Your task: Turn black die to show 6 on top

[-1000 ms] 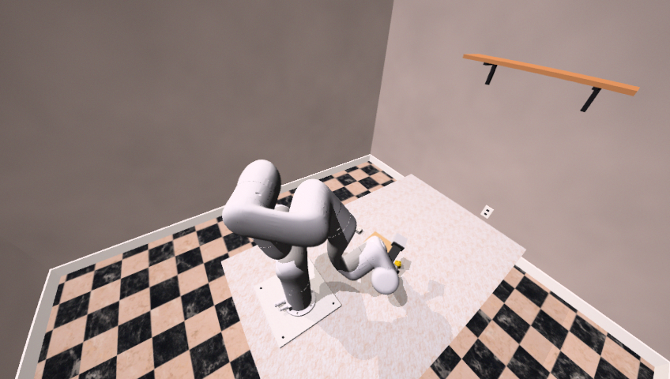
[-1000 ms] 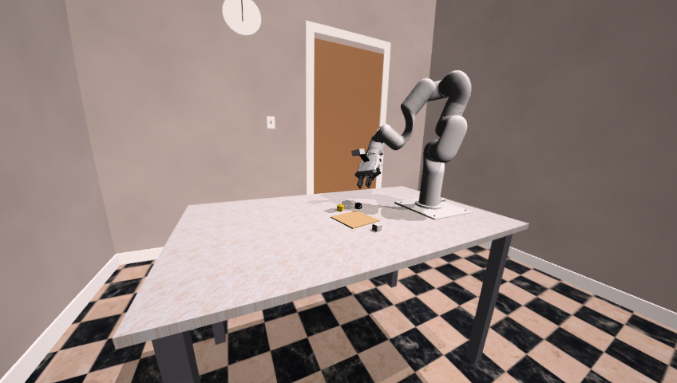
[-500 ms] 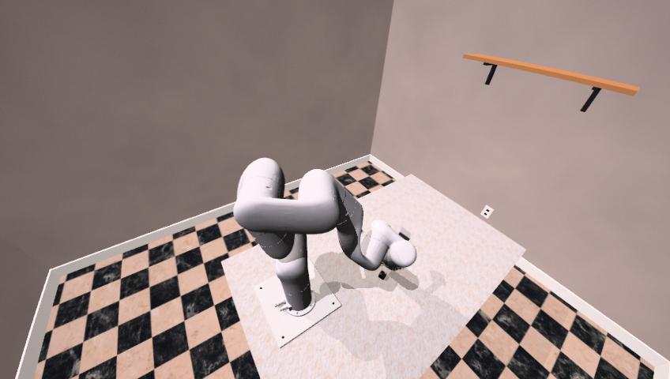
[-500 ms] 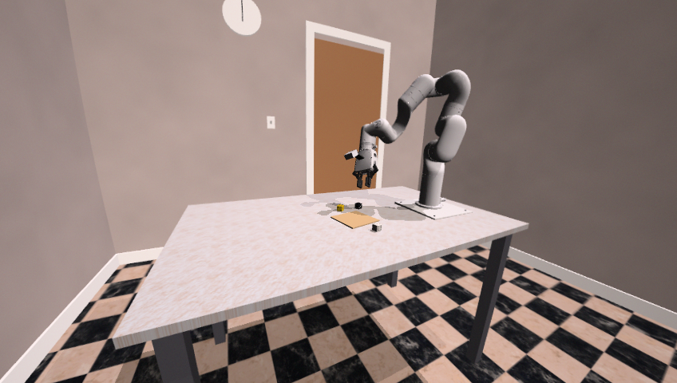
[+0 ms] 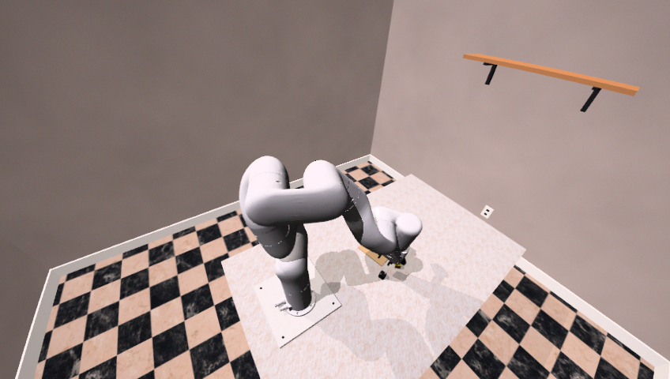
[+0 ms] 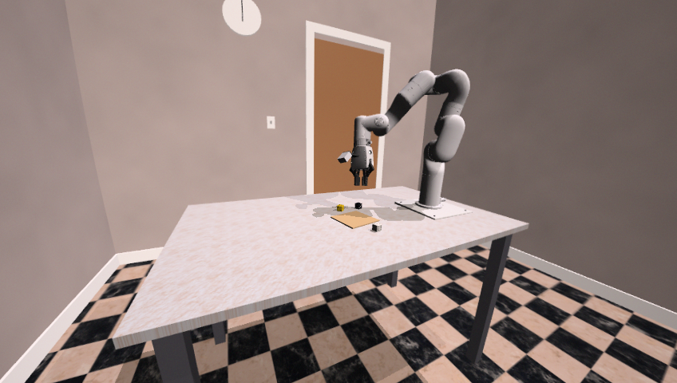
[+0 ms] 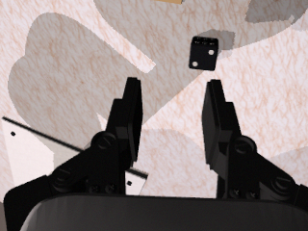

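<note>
My hand is 10 mm to the left of the black die and 120 mm above it. From my hand the other things lie so: white die 50 mm ahead, 240 mm to the left, 120 mm below; then tan mat 80 mm ahead, 110 mm to the left, 130 mm below; then yellow die 90 mm ahead, 10 mm to the right, 120 mm below.
</note>
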